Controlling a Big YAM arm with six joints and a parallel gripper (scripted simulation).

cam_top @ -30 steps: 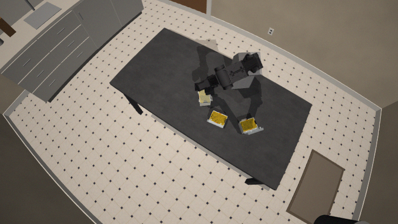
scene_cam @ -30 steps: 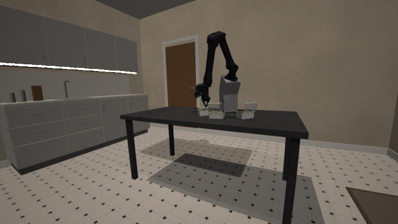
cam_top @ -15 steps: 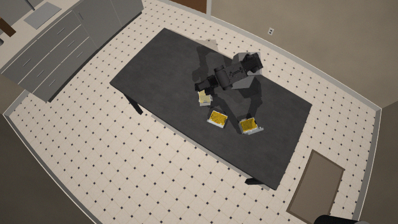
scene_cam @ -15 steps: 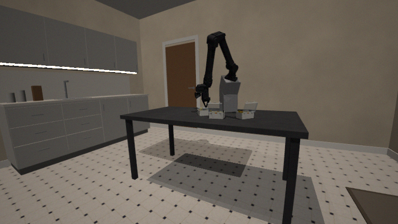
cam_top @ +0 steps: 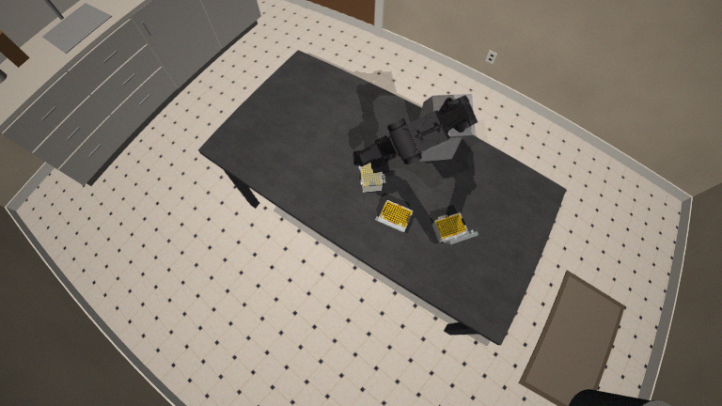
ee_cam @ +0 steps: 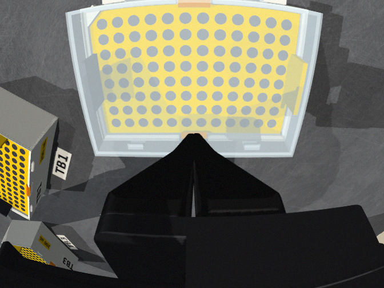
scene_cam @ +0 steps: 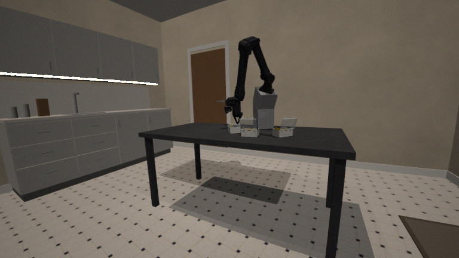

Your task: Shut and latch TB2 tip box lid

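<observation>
The lid is 20 mm to the right of my hand, 20 mm below it and 20 mm ahead of it. Round my hand: tip box: 400 mm to the left, 30 mm ahead, 20 mm below.
</observation>
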